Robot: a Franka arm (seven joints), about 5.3 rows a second.
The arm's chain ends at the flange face. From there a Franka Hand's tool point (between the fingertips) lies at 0.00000 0.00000 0.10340 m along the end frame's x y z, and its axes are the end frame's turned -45 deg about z.
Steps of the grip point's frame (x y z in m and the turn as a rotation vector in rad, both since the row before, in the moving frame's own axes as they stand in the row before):
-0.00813, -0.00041, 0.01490, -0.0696, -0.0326, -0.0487
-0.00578, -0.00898, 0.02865, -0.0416, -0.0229, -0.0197
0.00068, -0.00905, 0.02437, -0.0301, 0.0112, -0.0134
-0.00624, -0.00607, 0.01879, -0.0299, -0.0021, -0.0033
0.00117, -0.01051, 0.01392, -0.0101, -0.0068, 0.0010
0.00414, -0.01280, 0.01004, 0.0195, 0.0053, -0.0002
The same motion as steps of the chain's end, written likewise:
-0.00892, -0.00194, 0.01521, -0.0723, 0.0262, -0.0487
-0.01185, -0.00696, 0.02877, -0.0456, 0.0132, -0.0197
-0.00895, -0.00824, 0.02442, -0.0134, 0.0292, -0.0134
-0.01074, -0.00222, 0.01884, -0.0226, 0.0197, -0.0033
-0.00685, -0.00949, 0.01393, -0.0120, 0.0023, 0.0010
-0.00509, -0.01017, 0.01006, 0.0175, -0.0100, -0.0002

